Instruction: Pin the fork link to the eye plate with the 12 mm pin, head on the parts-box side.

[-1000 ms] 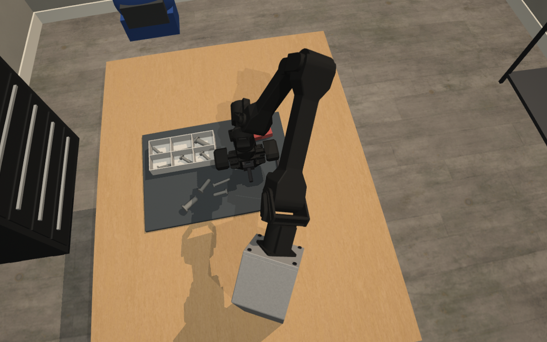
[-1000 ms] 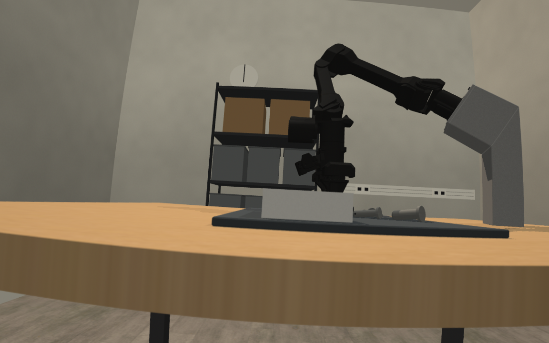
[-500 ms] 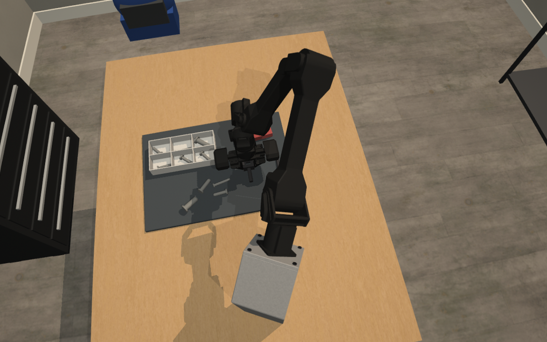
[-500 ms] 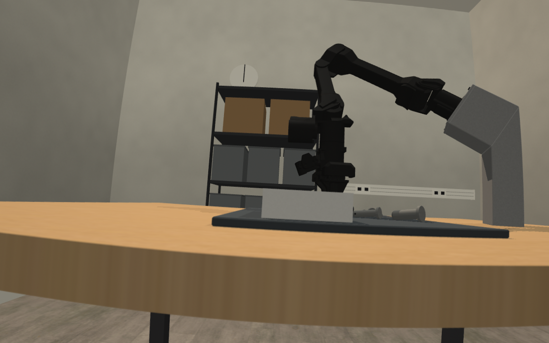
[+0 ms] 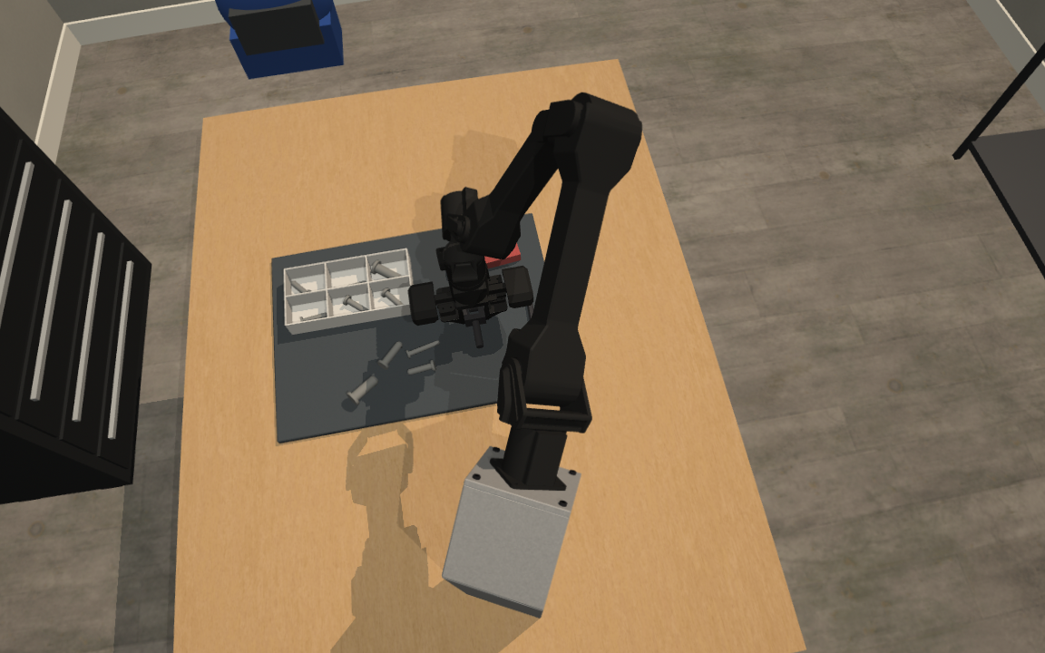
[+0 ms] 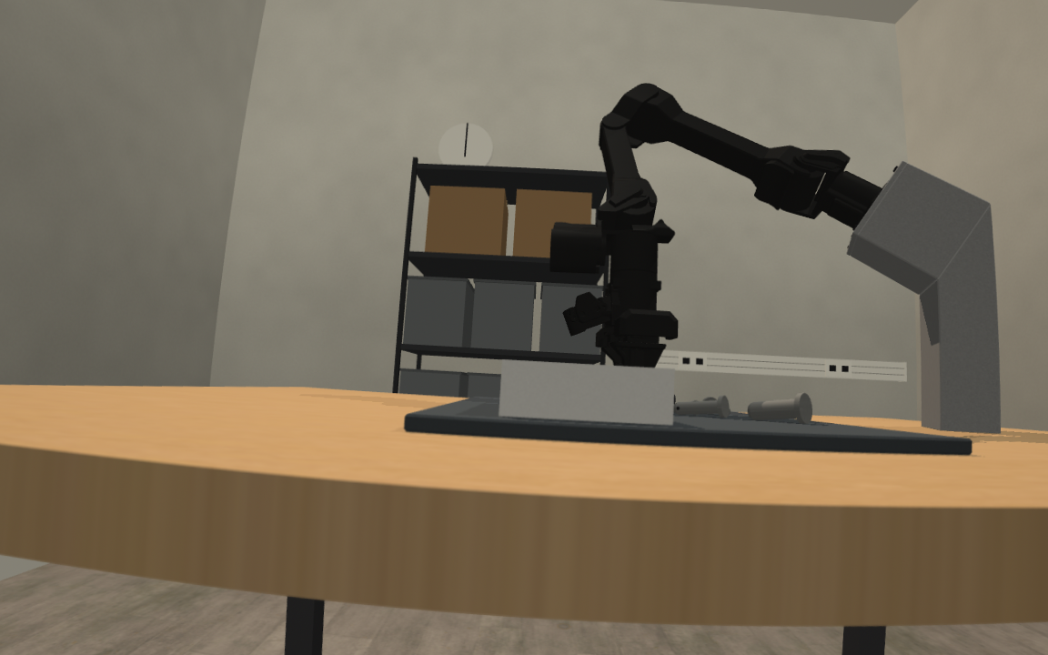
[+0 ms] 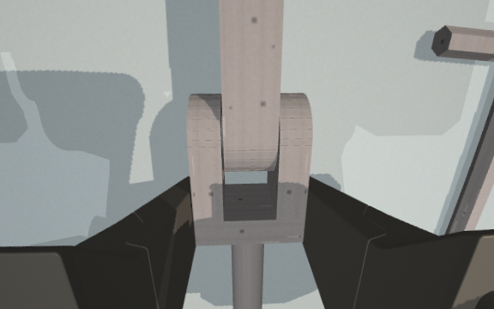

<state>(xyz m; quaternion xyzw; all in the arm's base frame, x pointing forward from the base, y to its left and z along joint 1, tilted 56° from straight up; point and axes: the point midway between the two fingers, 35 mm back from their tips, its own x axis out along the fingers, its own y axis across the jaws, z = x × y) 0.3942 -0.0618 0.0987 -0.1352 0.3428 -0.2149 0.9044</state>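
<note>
The grey eye plate lies 3 cm below my hand, 3 cm ahead of it and 2 cm to the right of it. From my hand the other things lie so: long strip (9 cm to the right, 3 cm below, 1 cm behind); then long thin pin (10 cm to the left, 3 cm below); then dark mat (8 cm to the left, 6 cm ahead, 4 cm below).
</note>
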